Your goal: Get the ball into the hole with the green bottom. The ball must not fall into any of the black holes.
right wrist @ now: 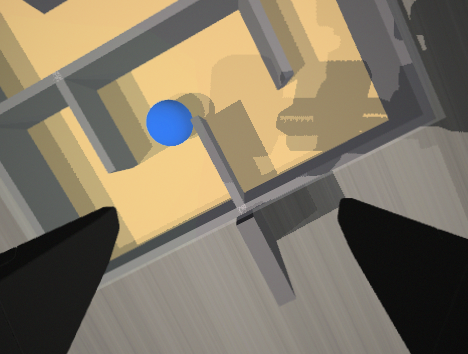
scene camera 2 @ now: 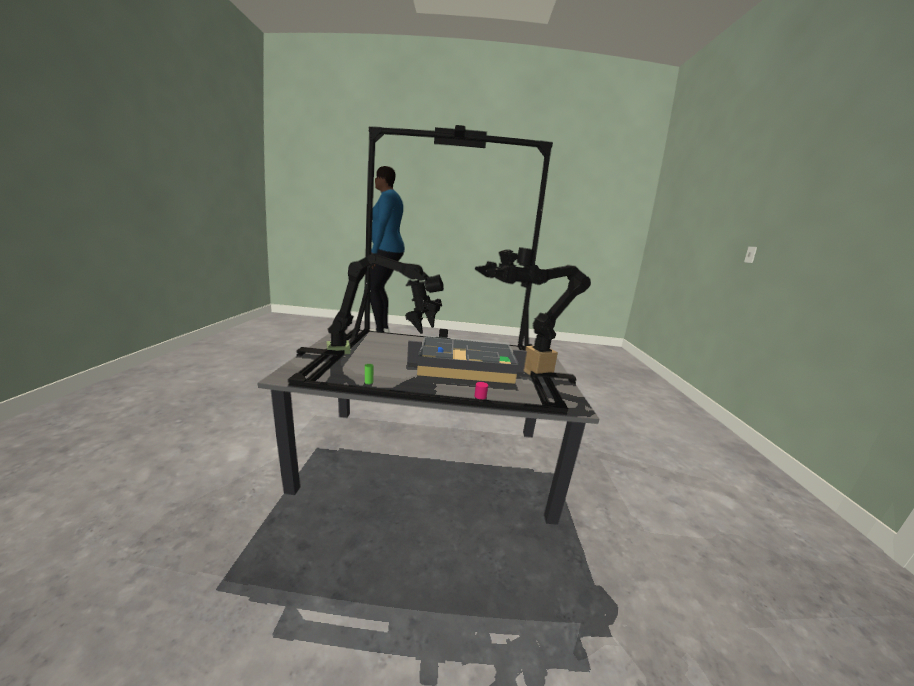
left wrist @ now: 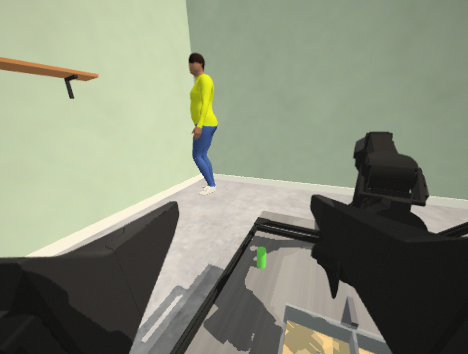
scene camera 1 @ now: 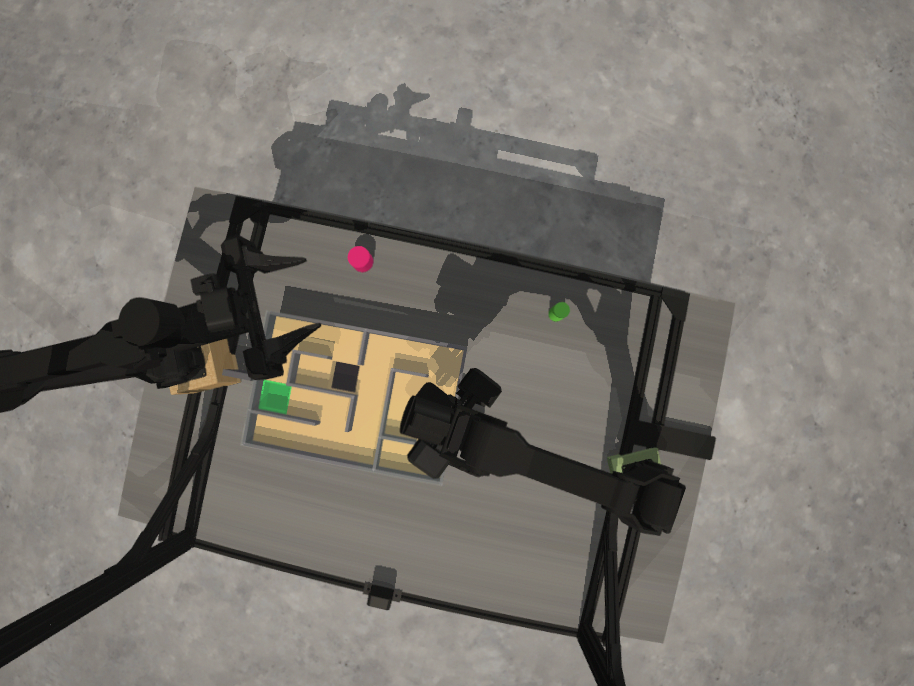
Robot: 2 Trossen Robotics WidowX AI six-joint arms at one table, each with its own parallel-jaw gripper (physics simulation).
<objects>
The left gripper is open and holds nothing. The right gripper is open, holding nothing. Also in view: a tan maze board.
</objects>
